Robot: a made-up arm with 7 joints.
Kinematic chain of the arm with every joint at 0, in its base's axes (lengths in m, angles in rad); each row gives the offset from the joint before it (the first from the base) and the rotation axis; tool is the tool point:
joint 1: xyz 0 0 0 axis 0 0.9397 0.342
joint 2: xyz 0 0 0 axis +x
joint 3: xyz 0 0 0 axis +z
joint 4: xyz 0.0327 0 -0.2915 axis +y
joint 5: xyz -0.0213 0 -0.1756 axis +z
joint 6: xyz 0 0 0 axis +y
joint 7: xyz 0 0 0 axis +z
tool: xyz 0 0 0
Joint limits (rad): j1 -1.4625..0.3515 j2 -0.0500..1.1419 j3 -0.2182..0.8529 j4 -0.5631..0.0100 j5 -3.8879..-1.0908 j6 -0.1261..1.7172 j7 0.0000..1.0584
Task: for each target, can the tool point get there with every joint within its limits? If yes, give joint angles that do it. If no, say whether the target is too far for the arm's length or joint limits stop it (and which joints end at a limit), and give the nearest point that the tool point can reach.
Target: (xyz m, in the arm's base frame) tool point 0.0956 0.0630 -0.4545
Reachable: yes | joints -0.0335 0.1255 0.0778 -0.3961 -2.7755 0.5334 0.6065
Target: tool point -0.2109 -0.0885 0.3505
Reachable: no: joint limits stop it (at a limit: joint 1, joint 2, joint 4) | nearest point 0.2851 0.3179 0.1820 | short by 0.663 m
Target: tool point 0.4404 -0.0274 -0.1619
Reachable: yes | joints -1.1704 0.1585 0.1900 -0.1672 -2.1906 1.1695 0.8610
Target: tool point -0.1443 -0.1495 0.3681
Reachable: no: joint limits stop it (at a limit: joint 1, joint 2, joint 4) | nearest point 0.3025 0.2999 0.1846 | short by 0.660 m
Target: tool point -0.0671 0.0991 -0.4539
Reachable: yes | joints 0.2047 0.1856 0.4734 -0.1133 -2.2359 0.6427 0.5048
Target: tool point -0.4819 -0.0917 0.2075
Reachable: no: too far | nearest point -0.1431 -0.0244 -0.4438 | short by 0.737 m
